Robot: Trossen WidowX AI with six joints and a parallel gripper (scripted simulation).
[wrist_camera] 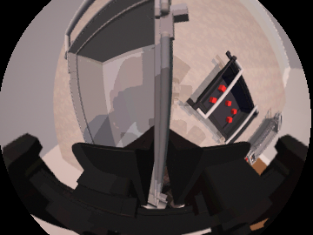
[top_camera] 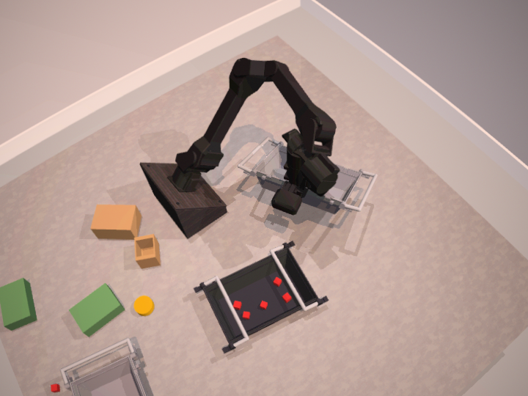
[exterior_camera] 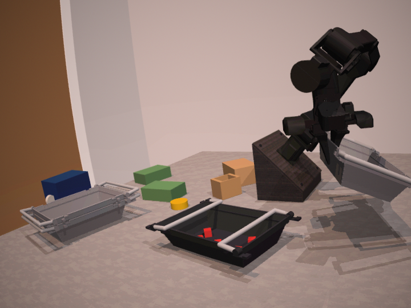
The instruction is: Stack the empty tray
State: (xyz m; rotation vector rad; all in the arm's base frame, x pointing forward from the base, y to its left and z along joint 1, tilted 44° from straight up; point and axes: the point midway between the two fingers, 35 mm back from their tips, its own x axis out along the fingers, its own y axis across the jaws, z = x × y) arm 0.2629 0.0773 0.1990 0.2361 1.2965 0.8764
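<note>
Now: gripper tip 30 mm past the grey translucent tray and 70 mm to the right of it. From my gripper tip the other things lie so: yellow disc (80 mm behind, 460 mm to the right, 150 mm below); red cube (40 mm behind, 770 mm to the right, 150 mm below).
</note>
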